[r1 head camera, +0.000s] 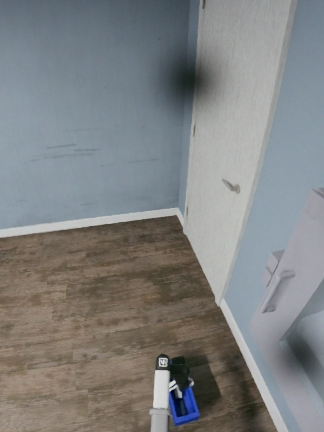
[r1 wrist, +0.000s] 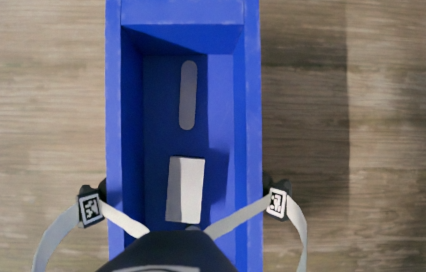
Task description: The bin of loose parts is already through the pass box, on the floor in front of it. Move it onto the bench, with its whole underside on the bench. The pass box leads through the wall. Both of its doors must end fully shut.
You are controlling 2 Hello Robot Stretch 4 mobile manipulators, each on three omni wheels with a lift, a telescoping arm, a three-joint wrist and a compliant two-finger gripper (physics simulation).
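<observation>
The blue bin (r1 head camera: pixel 186 419) (r1 wrist: pixel 253 110) shows at the bottom of the head view and fills the middle of the wrist view. In it lie a grey rounded bar (r1 wrist: pixel 188 95) and a white block (r1 wrist: pixel 192 175). r1's gripper (r1 head camera: pixel 182 385) (r1 wrist: pixel 185 192) is shut on the bin, one fingertip against each long outer side. A wide shadow to the bin's right suggests it is a little above the floor. The pass box (r1 head camera: pixel 300 265) is at the right edge of the head view, partly cut off; whether its doors are shut cannot be told. The bench and r2 do not show.
A white room door (r1 head camera: pixel 230 125) with a lever handle stands in the right wall. A blue wall (r1 head camera: pixel 90 100) with a white skirting board (r1 head camera: pixel 100 221) closes off the back. The wood floor (r1 head camera: pixel 100 310) runs up to both walls. The pass box handle (r1 head camera: pixel 279 290) juts out at right.
</observation>
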